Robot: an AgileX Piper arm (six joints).
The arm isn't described. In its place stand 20 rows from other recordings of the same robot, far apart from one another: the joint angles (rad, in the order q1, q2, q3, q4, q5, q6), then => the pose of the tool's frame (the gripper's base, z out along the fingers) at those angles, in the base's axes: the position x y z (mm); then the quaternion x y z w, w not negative.
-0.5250 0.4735 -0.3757 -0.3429 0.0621 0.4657 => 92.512 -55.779 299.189 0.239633 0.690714 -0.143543 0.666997
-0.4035 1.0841 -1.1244 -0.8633 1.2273 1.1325 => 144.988 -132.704 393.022 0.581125 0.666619 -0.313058 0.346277
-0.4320 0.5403 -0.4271 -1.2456 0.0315 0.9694 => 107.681 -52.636 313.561 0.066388 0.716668 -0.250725 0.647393
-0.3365 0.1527 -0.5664 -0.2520 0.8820 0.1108 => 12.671 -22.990 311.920 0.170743 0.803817 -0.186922 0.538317
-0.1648 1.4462 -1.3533 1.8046 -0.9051 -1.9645 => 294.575 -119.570 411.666 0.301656 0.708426 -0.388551 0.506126
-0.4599 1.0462 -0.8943 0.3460 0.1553 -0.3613 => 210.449 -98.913 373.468 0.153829 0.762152 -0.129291 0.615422
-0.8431 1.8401 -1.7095 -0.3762 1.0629 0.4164 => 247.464 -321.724 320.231 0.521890 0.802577 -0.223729 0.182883
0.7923 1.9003 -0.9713 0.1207 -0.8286 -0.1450 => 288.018 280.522 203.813 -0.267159 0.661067 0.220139 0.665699
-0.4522 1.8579 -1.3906 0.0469 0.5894 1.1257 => 369.391 -176.803 235.305 0.687995 0.662329 0.115022 0.273410
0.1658 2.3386 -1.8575 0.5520 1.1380 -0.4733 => 458.535 120.651 143.813 -0.198274 0.947659 0.243749 0.056711
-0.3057 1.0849 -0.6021 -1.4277 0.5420 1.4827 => 187.689 -107.955 278.188 0.292138 0.783365 -0.281594 0.470849
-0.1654 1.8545 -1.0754 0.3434 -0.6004 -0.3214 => 403.466 -84.898 229.628 0.111975 0.738814 -0.137039 0.650258
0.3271 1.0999 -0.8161 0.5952 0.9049 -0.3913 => 176.567 102.275 295.674 -0.212116 0.913586 0.259109 0.230717
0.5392 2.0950 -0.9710 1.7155 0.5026 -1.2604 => 292.967 225.844 78.076 -0.103741 0.921263 0.346987 0.141820
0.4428 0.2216 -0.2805 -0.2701 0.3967 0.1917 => 63.511 19.734 259.691 -0.163691 0.768288 0.078156 0.613865
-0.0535 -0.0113 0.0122 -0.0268 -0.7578 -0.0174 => 25.617 0.307 269.928 -0.005652 0.355532 -0.038946 0.933835
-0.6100 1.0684 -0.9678 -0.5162 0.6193 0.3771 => 167.321 -148.753 360.796 0.304304 0.815626 -0.275361 0.407835
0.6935 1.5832 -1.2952 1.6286 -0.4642 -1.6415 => 311.672 206.183 357.896 -0.127281 0.765274 0.034432 0.630055
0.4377 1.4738 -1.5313 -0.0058 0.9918 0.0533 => 286.671 133.667 397.536 -0.179262 0.917899 0.083291 0.344077
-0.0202 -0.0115 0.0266 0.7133 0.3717 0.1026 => 52.480 20.571 179.537 0.232410 0.741212 0.317821 0.543673
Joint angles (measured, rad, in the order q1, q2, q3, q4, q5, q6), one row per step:
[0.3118, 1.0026, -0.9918, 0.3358, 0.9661, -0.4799]
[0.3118, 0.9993, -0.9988, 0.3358, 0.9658, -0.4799]
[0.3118, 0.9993, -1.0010, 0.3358, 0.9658, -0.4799]
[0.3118, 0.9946, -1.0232, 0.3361, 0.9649, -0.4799]
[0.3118, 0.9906, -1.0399, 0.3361, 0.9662, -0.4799]
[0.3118, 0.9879, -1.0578, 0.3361, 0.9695, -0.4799]
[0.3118, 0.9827, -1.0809, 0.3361, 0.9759, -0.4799]
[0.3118, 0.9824, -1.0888, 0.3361, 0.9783, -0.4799]
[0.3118, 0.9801, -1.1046, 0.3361, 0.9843, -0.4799]
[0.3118, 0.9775, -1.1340, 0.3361, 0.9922, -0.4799]
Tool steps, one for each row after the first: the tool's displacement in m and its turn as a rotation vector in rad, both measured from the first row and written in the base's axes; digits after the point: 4 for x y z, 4 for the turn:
[-0.0006, -0.0002, 0.0028, 0.0033, -0.0101, -0.0001]
[-0.0005, -0.0002, 0.0034, 0.0039, -0.0122, -0.0001]
[-0.0012, -0.0004, 0.0112, 0.0128, -0.0385, -0.0004]
[-0.0020, -0.0006, 0.0169, 0.0187, -0.0570, 0.0001]
[-0.0028, -0.0008, 0.0227, 0.0239, -0.0737, 0.0011]
[-0.0046, -0.0013, 0.0303, 0.0305, -0.0950, 0.0032]
[-0.0049, -0.0014, 0.0327, 0.0322, -0.1007, 0.0040]
[-0.0061, -0.0016, 0.0375, 0.0357, -0.1126, 0.0060]
[-0.0078, -0.0020, 0.0464, 0.0427, -0.1361, 0.0085]

